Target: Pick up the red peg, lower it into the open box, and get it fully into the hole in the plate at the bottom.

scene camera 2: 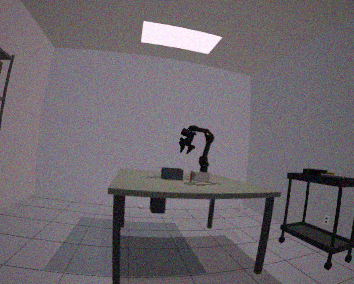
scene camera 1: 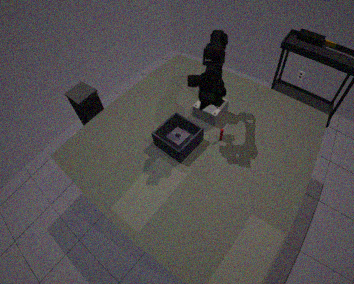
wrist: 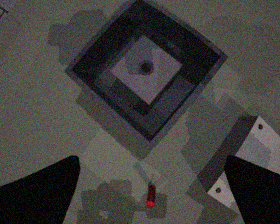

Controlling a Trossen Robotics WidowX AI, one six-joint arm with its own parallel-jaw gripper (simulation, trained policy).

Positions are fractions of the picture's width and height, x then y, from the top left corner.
Scene:
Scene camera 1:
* dark box: 0.56, 0.47
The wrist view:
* my gripper: 0.56, 0.74
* dark box: 0.32, 0.31
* pale plate: 0.52, 0.24

